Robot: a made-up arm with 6 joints.
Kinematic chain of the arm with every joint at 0, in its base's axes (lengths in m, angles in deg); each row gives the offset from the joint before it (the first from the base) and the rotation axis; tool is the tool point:
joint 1: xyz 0 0 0.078 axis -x
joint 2: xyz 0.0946 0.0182 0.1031 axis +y
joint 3: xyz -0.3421 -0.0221 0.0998 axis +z
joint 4: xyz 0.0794 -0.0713 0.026 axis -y
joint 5: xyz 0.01 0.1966 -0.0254 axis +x
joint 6: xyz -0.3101 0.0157 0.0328 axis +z
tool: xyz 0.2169 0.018 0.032
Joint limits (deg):
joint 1: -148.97..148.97
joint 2: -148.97..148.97
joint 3: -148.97..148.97
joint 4: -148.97..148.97
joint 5: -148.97..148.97
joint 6: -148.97..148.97
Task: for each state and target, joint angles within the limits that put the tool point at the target. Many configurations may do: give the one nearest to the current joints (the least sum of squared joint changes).
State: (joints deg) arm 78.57 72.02 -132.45 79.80 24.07 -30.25
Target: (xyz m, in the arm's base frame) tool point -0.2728 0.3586 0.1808
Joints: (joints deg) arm 82.52 40.41 -137.87 85.44 31.92 -54.04
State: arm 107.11 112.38 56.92 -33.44 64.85 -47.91
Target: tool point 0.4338 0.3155 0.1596
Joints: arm 93.90 129.48 66.25 -36.23 54.69 -51.38
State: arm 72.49 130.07 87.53 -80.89 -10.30 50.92
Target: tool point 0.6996 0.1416 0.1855
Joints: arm 52.92 148.97 109.61 -53.56 19.03 18.79
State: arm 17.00 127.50 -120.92 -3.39 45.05 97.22
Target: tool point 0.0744 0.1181 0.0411
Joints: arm 18.04 141.71 -123.58 25.48 27.25 113.48
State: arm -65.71 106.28 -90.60 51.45 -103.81 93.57
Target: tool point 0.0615 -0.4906 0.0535
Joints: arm -71.50 129.47 -95.31 59.47 -110.31 80.06
